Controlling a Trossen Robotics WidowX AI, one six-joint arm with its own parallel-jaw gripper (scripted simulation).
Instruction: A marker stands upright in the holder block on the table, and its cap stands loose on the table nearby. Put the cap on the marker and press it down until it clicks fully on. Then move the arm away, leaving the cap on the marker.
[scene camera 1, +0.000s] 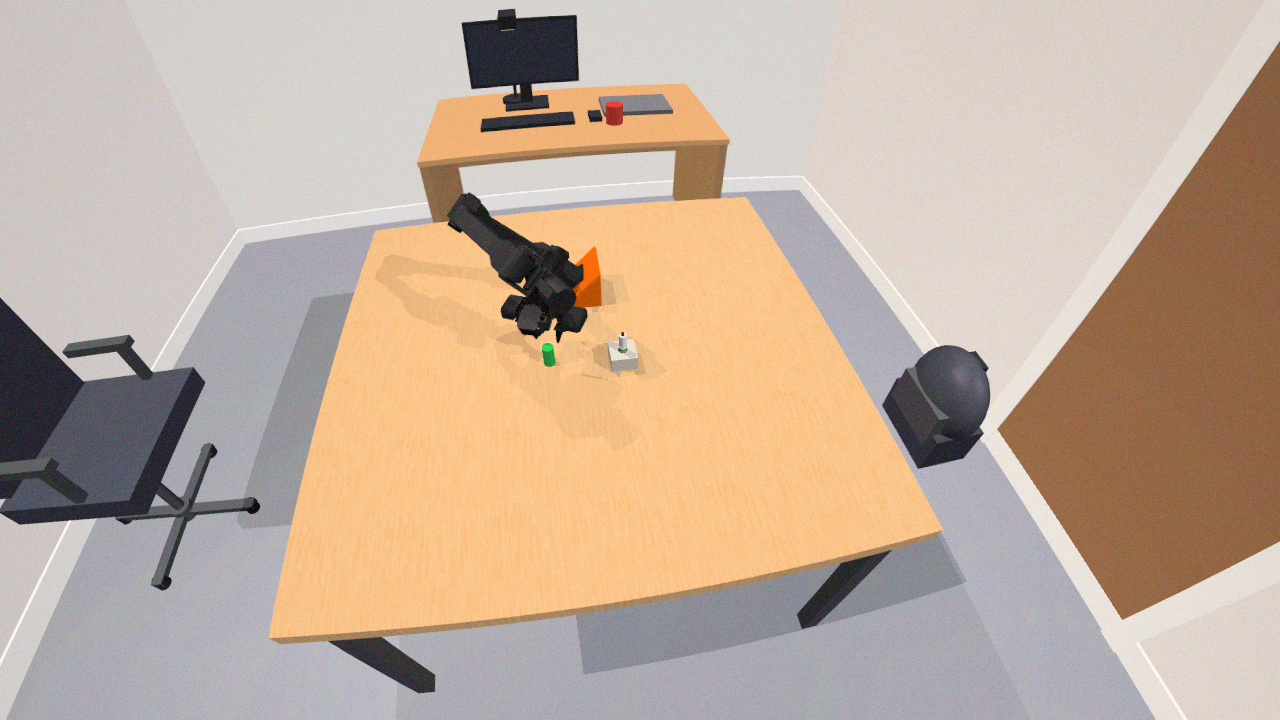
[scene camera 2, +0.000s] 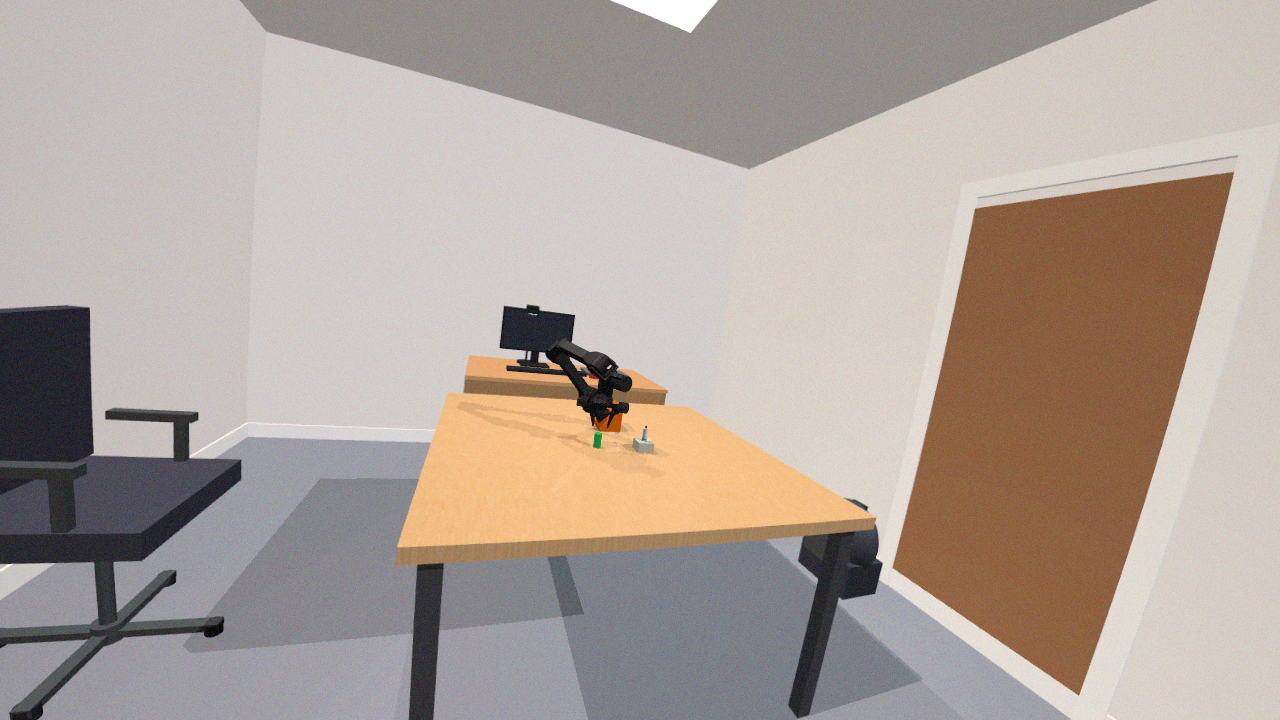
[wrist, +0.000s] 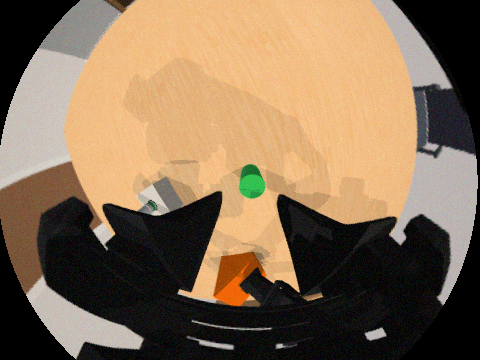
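Note:
Scene camera 1 shows the gripper (scene camera 1: 547, 340), and scene camera 2 has a view of the gripper (scene camera 2: 600, 427) as well. In the wrist view, the gripper (wrist: 250, 197) appears along with a green cap (wrist: 251, 184).

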